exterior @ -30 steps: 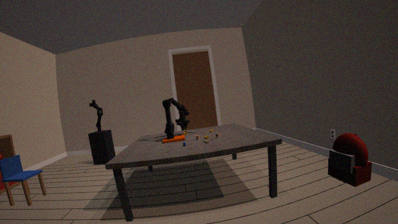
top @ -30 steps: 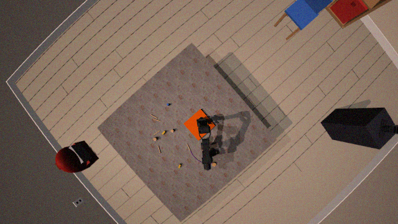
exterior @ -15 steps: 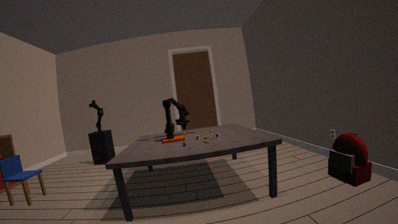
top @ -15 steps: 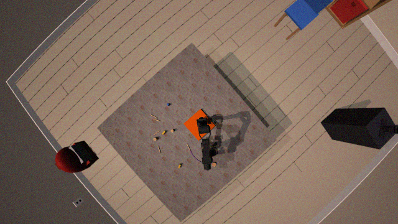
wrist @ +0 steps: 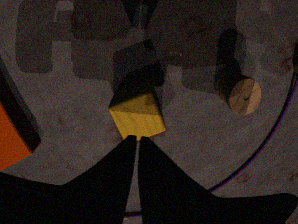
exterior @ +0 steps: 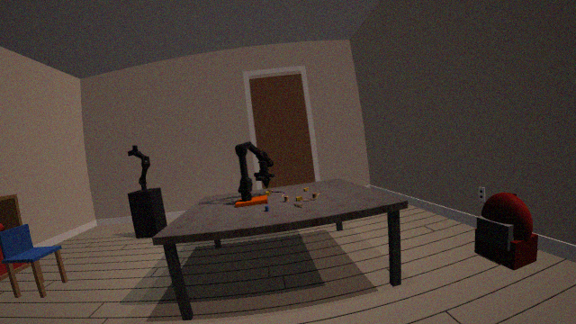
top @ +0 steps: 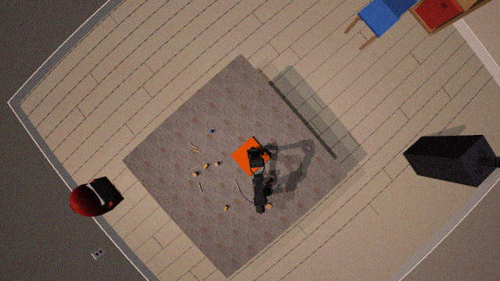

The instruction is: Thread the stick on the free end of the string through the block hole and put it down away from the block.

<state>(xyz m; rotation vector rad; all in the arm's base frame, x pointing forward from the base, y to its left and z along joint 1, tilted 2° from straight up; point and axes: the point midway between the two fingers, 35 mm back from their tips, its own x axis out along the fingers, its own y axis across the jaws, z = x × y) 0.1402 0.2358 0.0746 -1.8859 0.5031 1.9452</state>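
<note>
The purple string is 12 cm ahead of my gripper tip, 7 cm to the right of it and 6 cm below it. The rest, counted from my gripper tip: round wooden button 18 cm to the left, 5 cm below, 2 cm ahead; then blue piece 56 cm to the right, 5 cm below, 1 cm ahead; then thin wooden stick 12 cm ahead, 9 cm to the right, 6 cm below.
</note>
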